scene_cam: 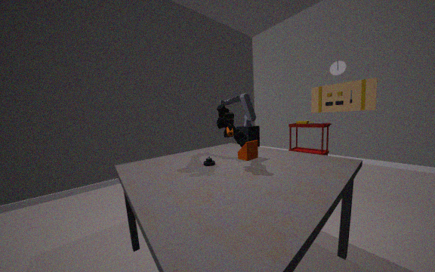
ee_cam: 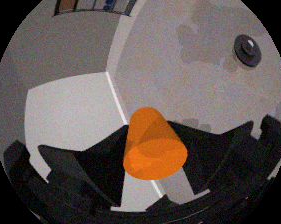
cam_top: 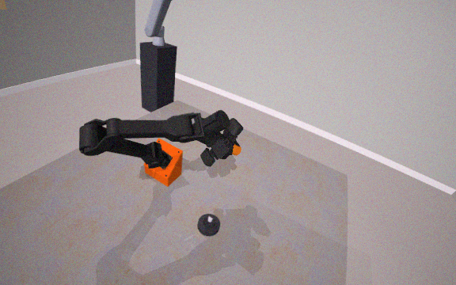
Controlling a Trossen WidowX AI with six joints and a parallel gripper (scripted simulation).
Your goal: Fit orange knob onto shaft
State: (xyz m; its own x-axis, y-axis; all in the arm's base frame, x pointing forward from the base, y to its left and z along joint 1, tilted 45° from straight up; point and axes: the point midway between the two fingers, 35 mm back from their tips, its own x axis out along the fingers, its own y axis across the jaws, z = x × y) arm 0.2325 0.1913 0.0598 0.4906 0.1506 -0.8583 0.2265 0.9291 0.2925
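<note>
My gripper tip is now 2 cm past the orange knob, 2 cm to the left of it and 2 cm below it. Round my gripper tip: round dark pedestal: 5 cm ahead, 19 cm to the right, 20 cm below.
</note>
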